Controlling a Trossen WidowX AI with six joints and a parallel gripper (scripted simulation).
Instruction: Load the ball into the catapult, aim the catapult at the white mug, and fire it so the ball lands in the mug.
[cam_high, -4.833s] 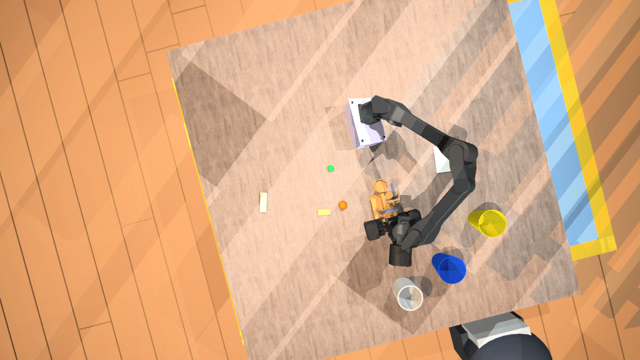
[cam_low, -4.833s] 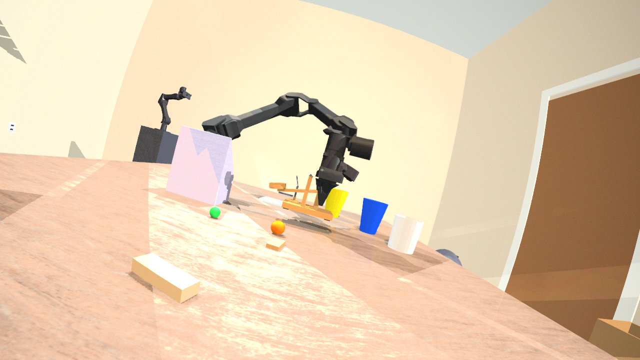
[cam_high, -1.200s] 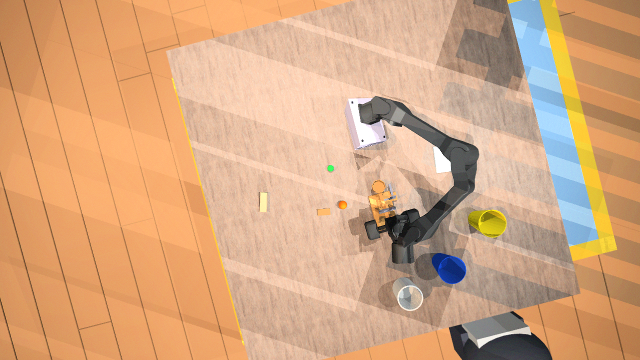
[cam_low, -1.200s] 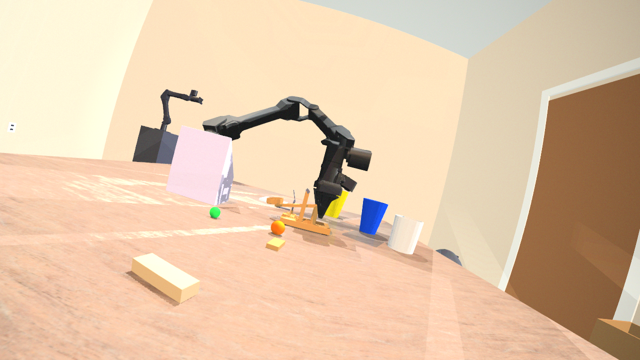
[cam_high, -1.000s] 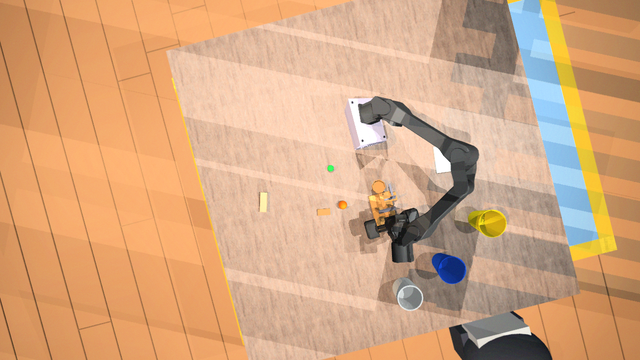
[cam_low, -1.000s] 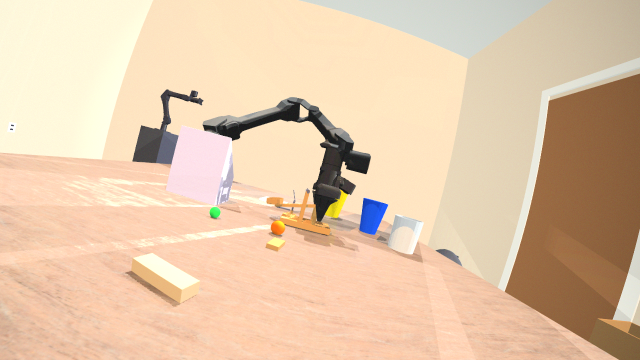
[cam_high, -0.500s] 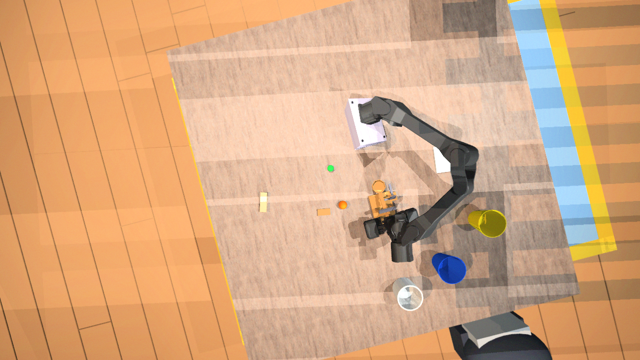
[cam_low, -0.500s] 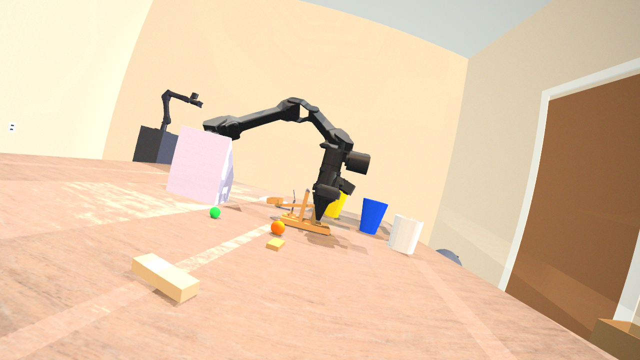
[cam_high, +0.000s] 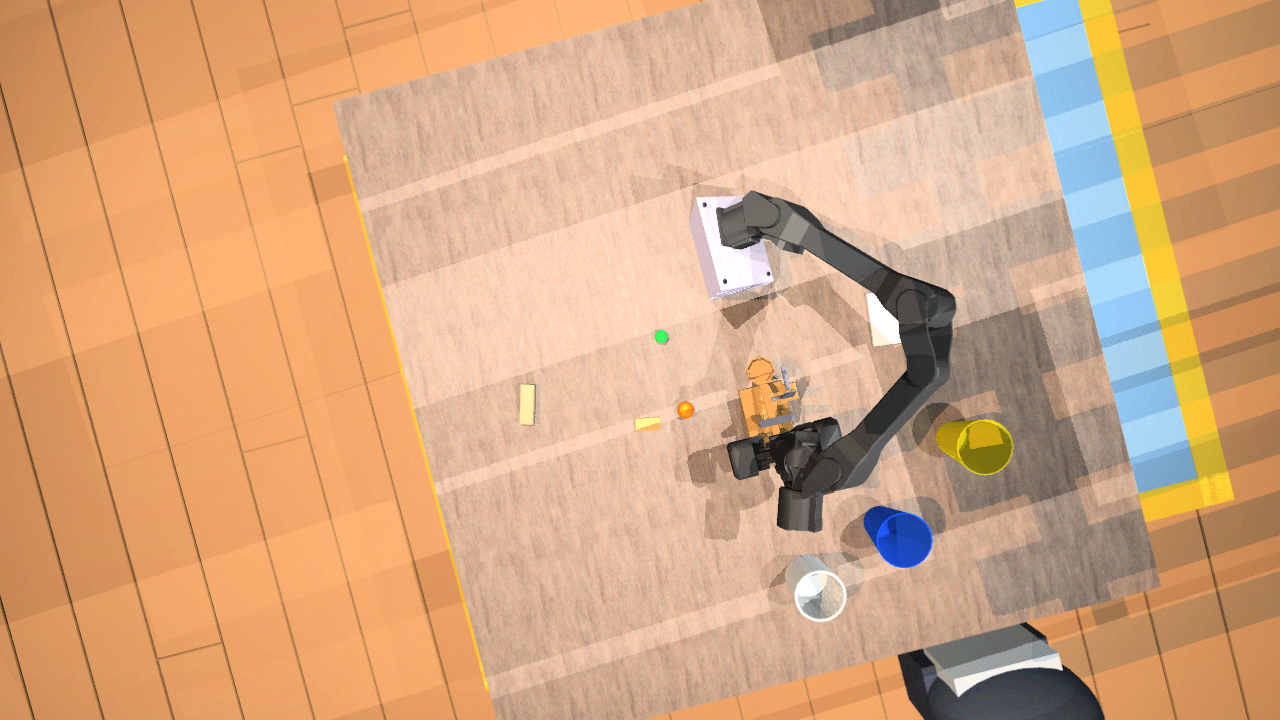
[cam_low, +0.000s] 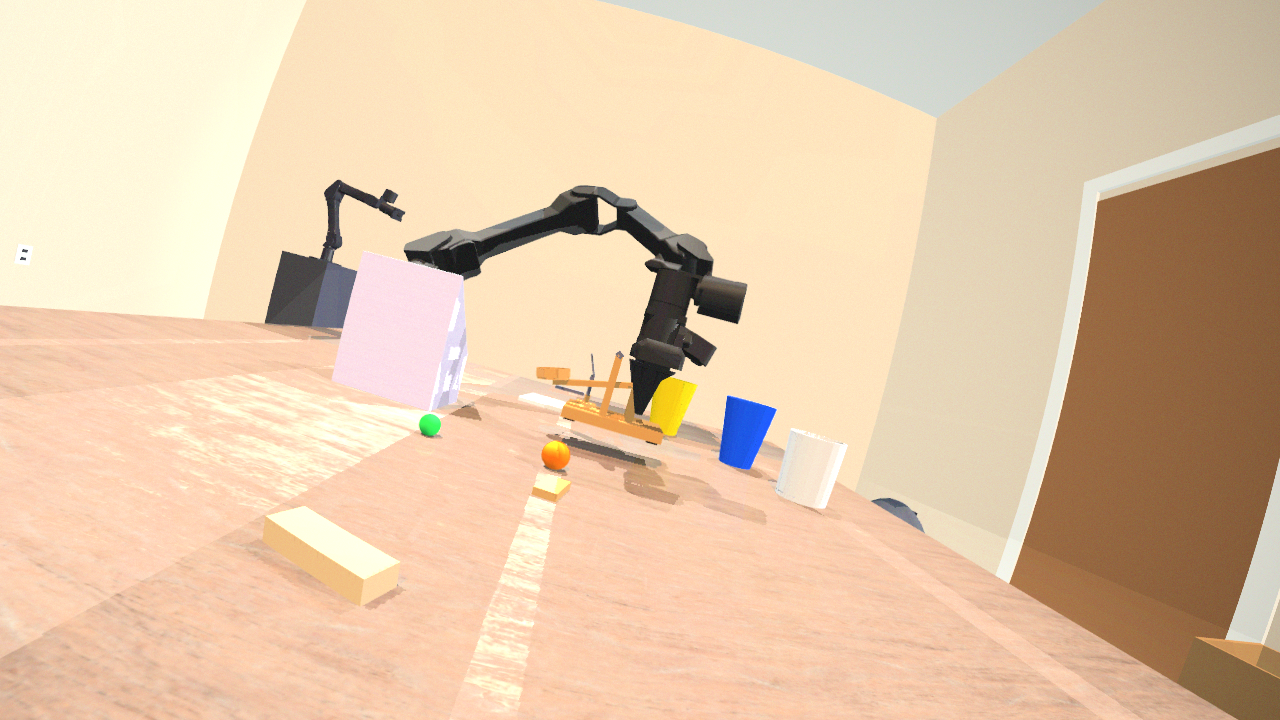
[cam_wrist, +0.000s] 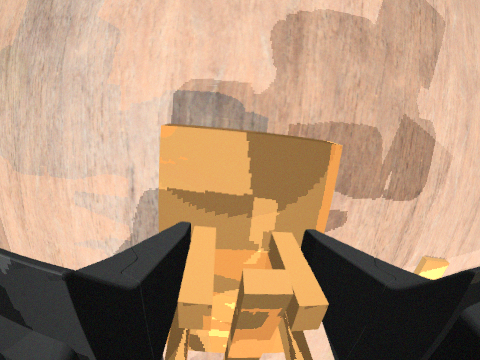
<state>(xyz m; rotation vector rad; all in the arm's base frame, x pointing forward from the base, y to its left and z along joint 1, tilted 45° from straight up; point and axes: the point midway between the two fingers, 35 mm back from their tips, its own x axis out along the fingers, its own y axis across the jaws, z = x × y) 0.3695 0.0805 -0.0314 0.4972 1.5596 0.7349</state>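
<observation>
Right now the orange ball is 7 cm behind my gripper tip, 15 cm to the right of it and 5 cm below it. The rest, counted from my gripper tip: small wooden block 5 cm behind, 22 cm to the right, 7 cm below; catapult 7 cm behind, 1 cm to the left, 2 cm above; blue cup 20 cm ahead, 19 cm to the left, 4 cm below.
</observation>
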